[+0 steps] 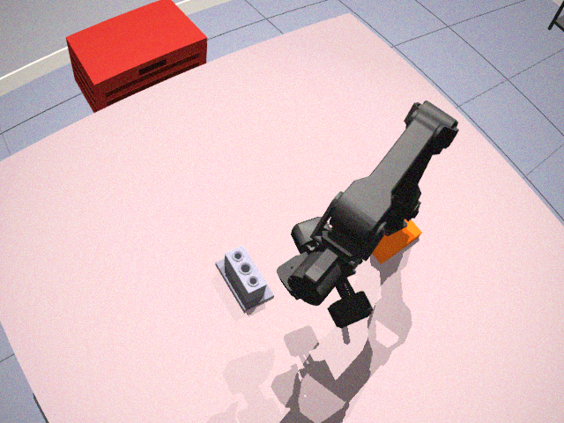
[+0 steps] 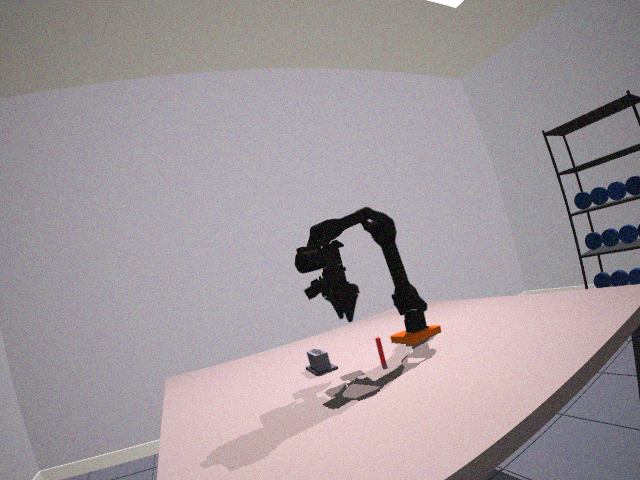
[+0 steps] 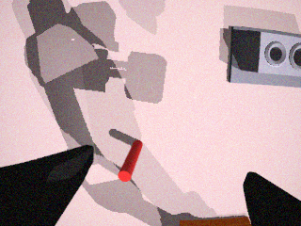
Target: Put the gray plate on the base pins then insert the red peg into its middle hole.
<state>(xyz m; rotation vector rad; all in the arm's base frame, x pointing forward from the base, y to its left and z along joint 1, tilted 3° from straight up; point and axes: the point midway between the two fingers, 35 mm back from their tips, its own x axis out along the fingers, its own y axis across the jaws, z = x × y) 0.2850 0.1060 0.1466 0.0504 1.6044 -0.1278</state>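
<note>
Right now the red peg is 60 mm behind my gripper tip, 50 mm to the left of it and 110 mm below it. The rest, counted from my gripper tip: gray plate: 70 mm ahead, 130 mm to the right, 100 mm below.
</note>
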